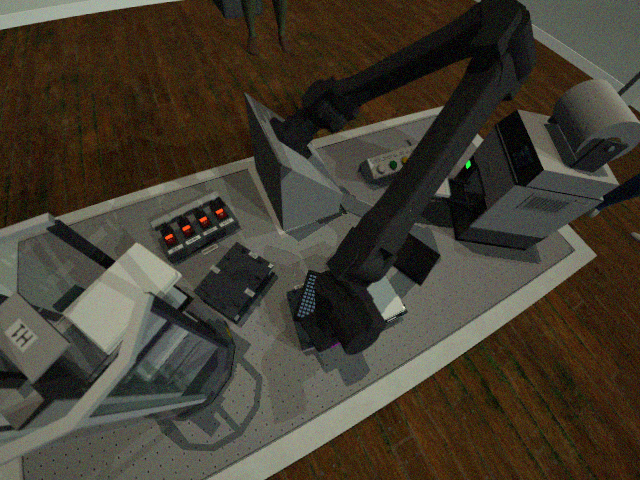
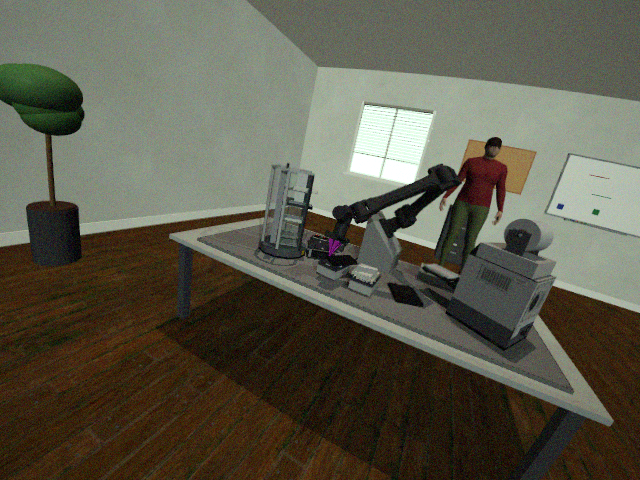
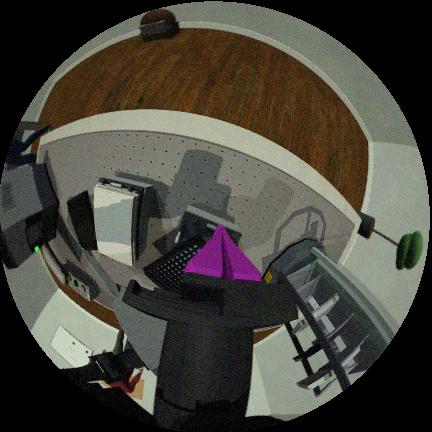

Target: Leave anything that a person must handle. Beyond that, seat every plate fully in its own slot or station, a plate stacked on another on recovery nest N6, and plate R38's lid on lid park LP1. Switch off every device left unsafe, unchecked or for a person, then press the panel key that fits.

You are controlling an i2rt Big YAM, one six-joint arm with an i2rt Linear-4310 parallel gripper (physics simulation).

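Frame: origin at the arm's base, x ahead, y left, z up, level; millimetres.
Seen in the pictures: gripper, between the fingertips: (image 1: pixel 331 345) (image 2: pixel 329 256) (image 3: pixel 218 228); arm's base, origin of its link: (image 1: pixel 289 140) (image 2: pixel 385 228) (image 3: pixel 140 355).
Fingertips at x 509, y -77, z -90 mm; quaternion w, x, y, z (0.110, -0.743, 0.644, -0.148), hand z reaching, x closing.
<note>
Offsets run from my fingertips to a thing's middle. "spot": to the spot under its first point.
My gripper (image 3: pixel 218 228) (image 2: pixel 333 246) has its purple fingers pressed together, shut on nothing. It hangs just over a dark well plate @[dy +17, dx -112, dz -38 mm] (image 1: pixel 307 295) (image 3: pixel 171 264) with a blue dotted face. The plate lies tilted on a grey station @[spot: dy -2, dx -13, dz -78 mm] (image 3: pixel 211 217) near the table's front edge. A white lidded plate @[dy +153, dx -72, dz -30 mm] (image 1: pixel 387 297) (image 3: pixel 114 217) (image 2: pixel 365 273) sits right beside it. Another dark plate @[dy -157, dx -233, dz -68 mm] (image 1: pixel 234 281) lies flat further left. A bank of switches @[spot: dy -230, dx -426, dz -66 mm] (image 1: pixel 194 226) with red lights stands behind it. The key panel @[dy +443, dx -475, dz -64 mm] (image 1: pixel 385 164) (image 3: pixel 78 280) is at the back.
A glass plate tower @[dy -329, dx -105, dz +119 mm] (image 1: pixel 151 343) (image 2: pixel 286 211) (image 3: pixel 334 314) stands at the left. A grey device (image 1: pixel 509 190) (image 2: pixel 499 290) with a green light stands at the right. A black pad @[spot: dy +343, dx -141, dz -91 mm] (image 1: pixel 415 257) (image 2: pixel 405 293) lies between them. A person (image 2: pixel 477 200) stands behind the table.
</note>
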